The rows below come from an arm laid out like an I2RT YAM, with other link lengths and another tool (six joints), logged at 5 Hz.
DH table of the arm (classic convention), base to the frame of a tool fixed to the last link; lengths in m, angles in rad. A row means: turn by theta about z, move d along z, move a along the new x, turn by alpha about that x. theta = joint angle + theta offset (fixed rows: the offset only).
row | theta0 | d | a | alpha
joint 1 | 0 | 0.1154 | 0.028 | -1.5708
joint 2 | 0 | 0 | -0.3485 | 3.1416
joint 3 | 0.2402 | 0 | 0.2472 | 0
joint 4 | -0.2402 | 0.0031 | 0.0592 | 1.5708
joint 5 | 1.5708 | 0.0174 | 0 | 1.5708
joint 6 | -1.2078 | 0.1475 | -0.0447 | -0.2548
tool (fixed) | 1.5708 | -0.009 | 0 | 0
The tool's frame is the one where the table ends.
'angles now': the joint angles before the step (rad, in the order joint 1, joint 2, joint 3, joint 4, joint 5, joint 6). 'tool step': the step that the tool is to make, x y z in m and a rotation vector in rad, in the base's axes. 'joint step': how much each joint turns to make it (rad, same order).
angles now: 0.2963, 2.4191, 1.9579, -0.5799, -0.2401, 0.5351
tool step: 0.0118, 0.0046, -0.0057, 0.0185, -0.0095, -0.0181
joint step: -0.0001, 0.0356, 0.0429, 0.0128, -0.0036, 0.0238
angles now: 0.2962, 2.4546, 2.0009, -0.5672, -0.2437, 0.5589
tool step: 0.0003, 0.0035, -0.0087, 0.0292, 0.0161, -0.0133
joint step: -0.0001, 0.0129, -0.0171, 0.0305, -0.0209, 0.0293
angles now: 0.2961, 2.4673, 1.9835, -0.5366, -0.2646, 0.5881
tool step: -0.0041, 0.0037, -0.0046, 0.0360, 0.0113, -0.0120
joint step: 0.0016, -0.0075, -0.0476, 0.0488, -0.0249, 0.0326
